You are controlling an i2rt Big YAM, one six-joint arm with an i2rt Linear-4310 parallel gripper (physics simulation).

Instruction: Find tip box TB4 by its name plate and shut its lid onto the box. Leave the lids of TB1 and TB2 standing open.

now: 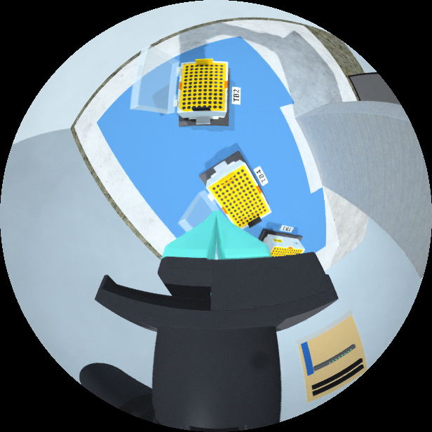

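Tip box TB4 [239,195] stands turned at an angle in the middle, yellow tip rack showing, beside its name plate [260,175]. Its clear lid [197,212] stands open on the lower left side, partly behind my fingers. TB2 [203,87] is at the top, its clear lid [154,82] open to the left, its name plate [236,95] to the right. TB1 [286,246] shows partly at the lower right with its name plate [286,228]; its lid is hidden. My gripper [216,216] is shut and empty, its turquoise tips appearing over the edge of TB4's lid; whether they touch is unclear.
The boxes stand in dark holders on a blue mat [150,145] with a pale table border [107,165] around it. A large grey rounded surface [370,150] is at the right. A tan panel [330,345] with black and blue bars lies at the lower right.
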